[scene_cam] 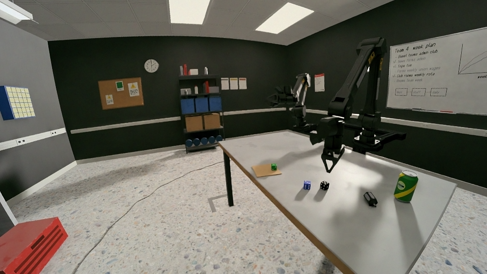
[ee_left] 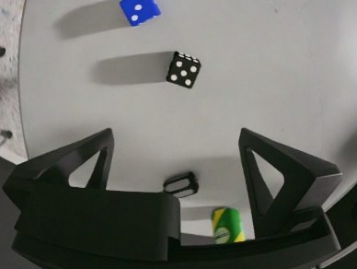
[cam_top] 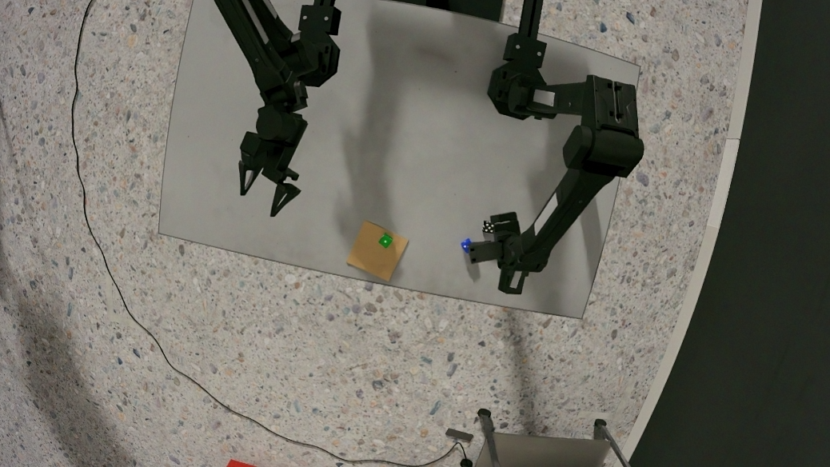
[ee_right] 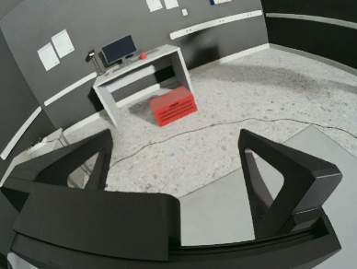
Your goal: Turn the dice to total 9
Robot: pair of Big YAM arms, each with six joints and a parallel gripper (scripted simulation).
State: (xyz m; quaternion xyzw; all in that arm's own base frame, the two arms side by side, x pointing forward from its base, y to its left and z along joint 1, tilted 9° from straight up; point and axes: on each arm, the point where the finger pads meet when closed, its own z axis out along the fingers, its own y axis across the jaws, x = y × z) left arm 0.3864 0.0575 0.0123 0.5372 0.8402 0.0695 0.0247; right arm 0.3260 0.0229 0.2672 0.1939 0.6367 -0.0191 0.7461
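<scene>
The black die is 10 cm below my left hand and 2 cm to the right of it. Also, from my left hand: blue die (10 cm below, 7 cm to the right, 6 cm ahead); brown square mat (33 cm to the right, 13 cm ahead, 12 cm below); green die (31 cm to the right, 10 cm below, 9 cm ahead).
</scene>
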